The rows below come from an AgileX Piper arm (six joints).
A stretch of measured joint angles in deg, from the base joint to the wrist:
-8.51, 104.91, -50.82, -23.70, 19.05, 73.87
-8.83, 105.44, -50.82, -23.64, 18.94, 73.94
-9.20, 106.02, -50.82, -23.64, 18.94, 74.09
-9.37, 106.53, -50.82, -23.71, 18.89, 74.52
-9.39, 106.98, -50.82, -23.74, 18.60, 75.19
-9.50, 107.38, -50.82, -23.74, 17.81, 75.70
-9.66, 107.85, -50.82, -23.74, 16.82, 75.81
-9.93, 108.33, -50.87, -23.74, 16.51, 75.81
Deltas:
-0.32, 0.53, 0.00, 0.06, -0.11, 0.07
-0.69, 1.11, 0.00, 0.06, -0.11, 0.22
-0.86, 1.62, 0.00, -0.01, -0.16, 0.65
-0.88, 2.07, 0.00, -0.04, -0.45, 1.32
-0.99, 2.47, 0.00, -0.04, -1.24, 1.83
-1.15, 2.94, 0.00, -0.04, -2.23, 1.94
-1.42, 3.42, -0.05, -0.04, -2.54, 1.94

